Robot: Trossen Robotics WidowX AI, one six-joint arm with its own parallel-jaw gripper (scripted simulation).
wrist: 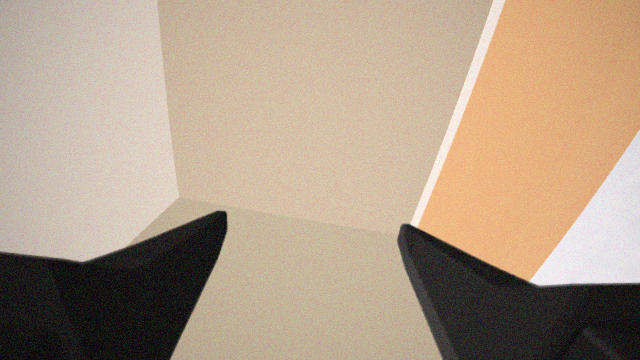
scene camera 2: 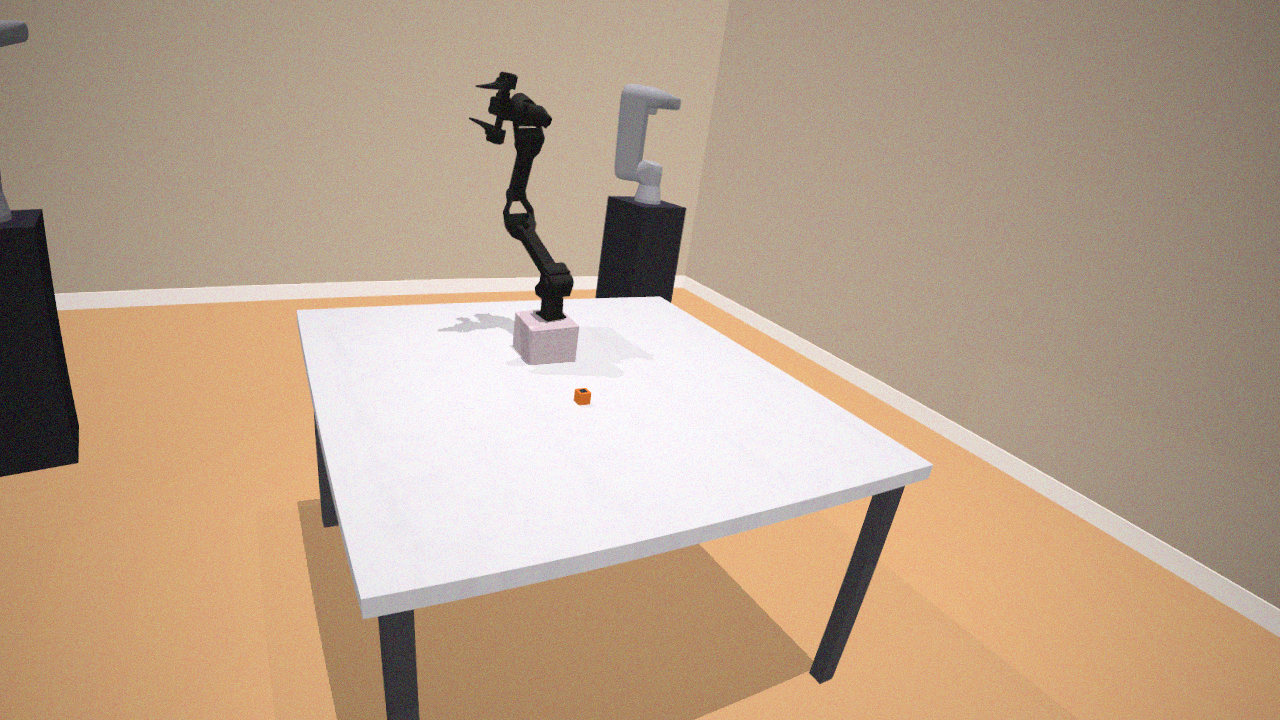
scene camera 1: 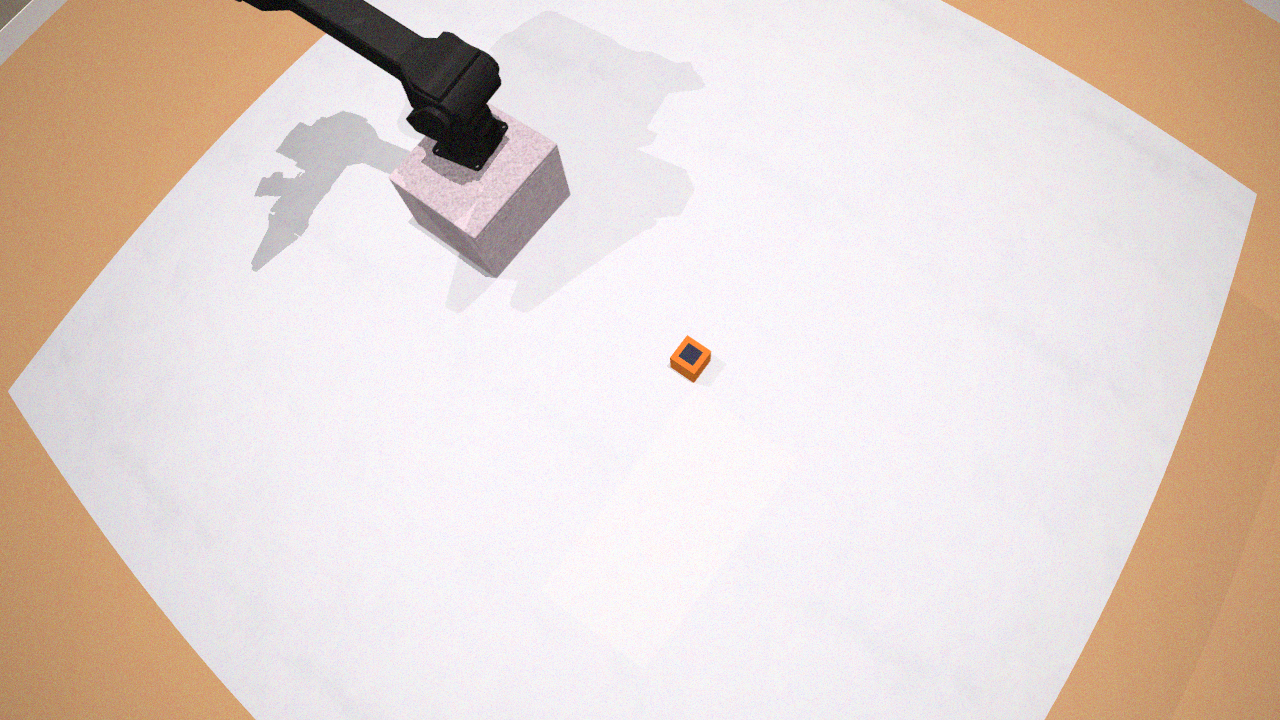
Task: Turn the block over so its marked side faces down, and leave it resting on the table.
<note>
The gripper [scene camera 2: 472,102] is open and holds nothing.
The gripper is seen too in the wrist view [wrist: 315,226].
</note>
